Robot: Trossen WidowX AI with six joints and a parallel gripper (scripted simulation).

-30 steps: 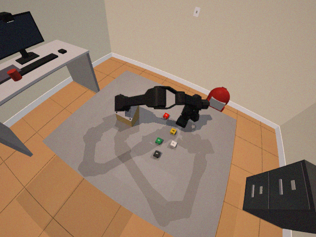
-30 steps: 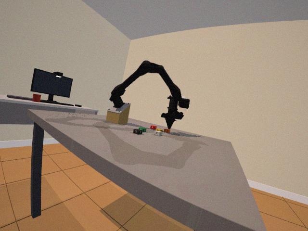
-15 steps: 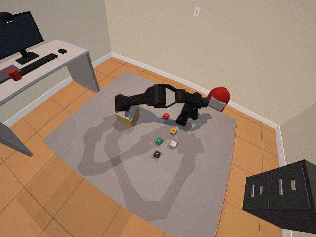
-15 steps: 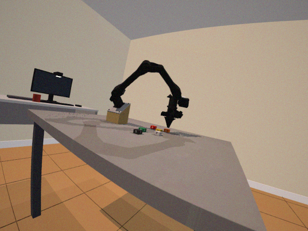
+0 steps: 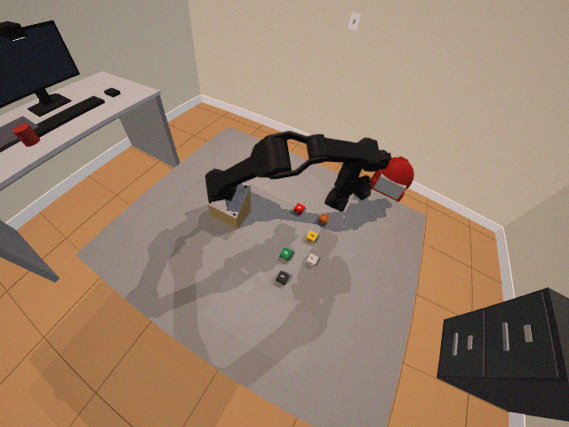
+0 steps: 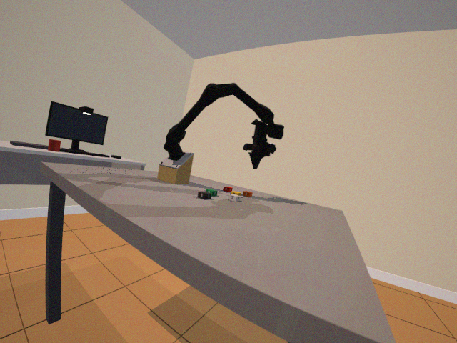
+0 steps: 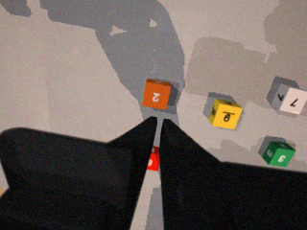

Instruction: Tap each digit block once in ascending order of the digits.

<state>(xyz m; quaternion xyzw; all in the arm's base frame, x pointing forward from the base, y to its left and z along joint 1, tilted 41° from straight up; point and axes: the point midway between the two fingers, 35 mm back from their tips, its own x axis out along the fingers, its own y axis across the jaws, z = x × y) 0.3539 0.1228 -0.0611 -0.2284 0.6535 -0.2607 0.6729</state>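
Now: the green block 9 cm behind my gripper tip, 20 cm to the right of it and 12 cm below it. Also, from my gripper tip: orange block: 1 cm behind, 12 cm below; red block: 12 cm behind, 12 cm below; yellow block: 3 cm behind, 9 cm to the right, 12 cm below.
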